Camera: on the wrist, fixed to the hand. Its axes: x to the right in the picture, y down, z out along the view.
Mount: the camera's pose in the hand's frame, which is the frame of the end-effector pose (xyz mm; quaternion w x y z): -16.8 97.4 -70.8 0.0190 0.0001 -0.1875 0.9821
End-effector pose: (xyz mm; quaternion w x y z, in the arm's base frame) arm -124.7 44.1 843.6 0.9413 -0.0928 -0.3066 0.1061
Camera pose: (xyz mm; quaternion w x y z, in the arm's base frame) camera -109.6 125.6 754.6 0.1438 0.2829 0.0912 -0.9439
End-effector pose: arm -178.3 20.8 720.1 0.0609 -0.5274 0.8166 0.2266
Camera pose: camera -247.7 37.3 818.6 0.0682 -0.8344 -0.5221 -0.1629
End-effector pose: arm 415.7 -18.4 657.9 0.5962 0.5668 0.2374 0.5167
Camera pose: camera 314.5 -20.0 725.2 0.4516 -0.3408 0.6638 -0.4890
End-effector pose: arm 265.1 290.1 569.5 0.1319 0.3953 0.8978 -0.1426
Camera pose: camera 340.1 367.3 626.0 0.3108 0.8625 -0.3959 0.0526
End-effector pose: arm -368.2 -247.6 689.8 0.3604 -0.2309 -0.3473 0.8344
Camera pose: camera -355.5 -279.8 573.2 0.8777 0.1890 -0.1527 -0.4131
